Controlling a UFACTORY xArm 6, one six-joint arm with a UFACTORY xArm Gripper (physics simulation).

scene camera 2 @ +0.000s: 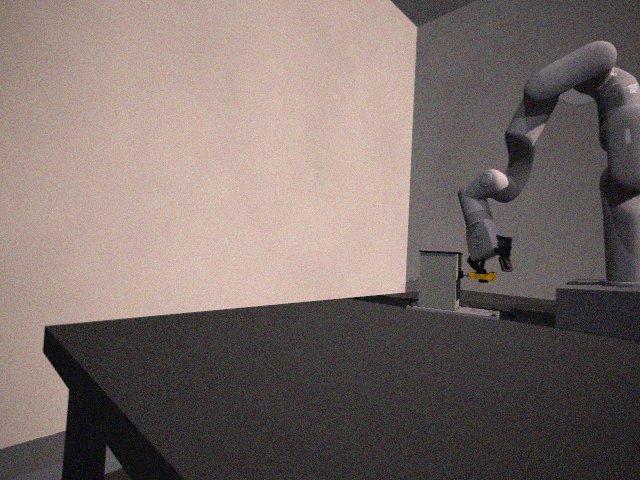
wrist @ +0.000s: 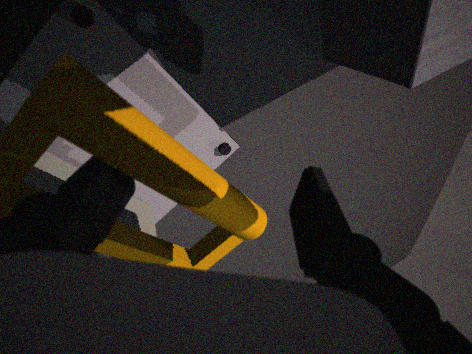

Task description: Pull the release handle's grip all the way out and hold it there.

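Observation:
The release handle's yellow grip (scene camera 2: 482, 276) (wrist: 172, 151) is a rectangular loop. It sticks out on a thin rod from the upright pale housing (scene camera 2: 439, 280), on the side facing the robot's base. My gripper (scene camera 2: 494, 268) (wrist: 215, 177) is open around the grip's outer bar, holding nothing. In the wrist view the left finger reaches into the loop's opening, and the right finger stands apart from the bar, on its outer side. In the scene view a dark tip shows just under the grip. The rod is hidden in the wrist view.
The housing stands on a pale base plate (scene camera 2: 480, 312) (wrist: 202, 131) with a dark round hole at its corner. The robot's grey pedestal (scene camera 2: 594, 312) is at the right. The dark table top (scene camera 2: 310, 387) stretches across the foreground, and a pale wall (scene camera 2: 206, 155) rises behind it.

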